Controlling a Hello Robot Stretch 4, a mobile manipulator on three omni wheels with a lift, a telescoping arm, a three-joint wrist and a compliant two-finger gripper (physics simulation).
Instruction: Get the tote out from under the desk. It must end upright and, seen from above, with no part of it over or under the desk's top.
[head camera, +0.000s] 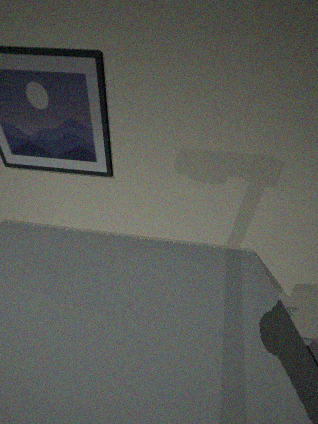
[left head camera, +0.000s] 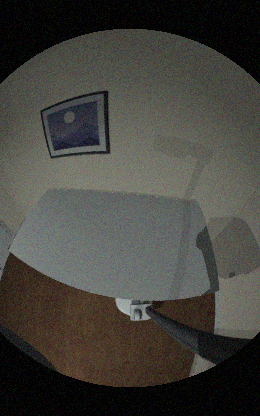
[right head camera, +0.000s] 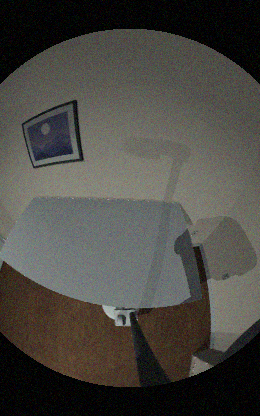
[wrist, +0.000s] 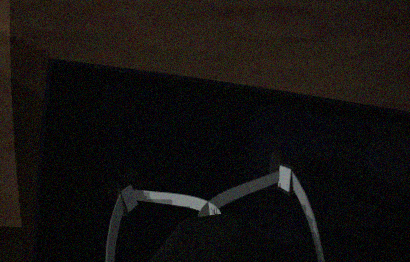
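The tote shows in the wrist view as a very dark, box-like shape that fills most of the lower picture. Its far edge slants down to the right, and its left edge shows; its right and near sides run out of view. My gripper is open, with its two fingertips wide apart over the tote's dark area. Whether they touch it is too dark to tell. The desk has a wide grey top. The tote and my fingers do not show in the head views.
Brown wooden floor lies before the desk and beyond the tote. My dark arm reaches to a pale wrist part at the desk's front edge. A framed picture hangs on the wall behind.
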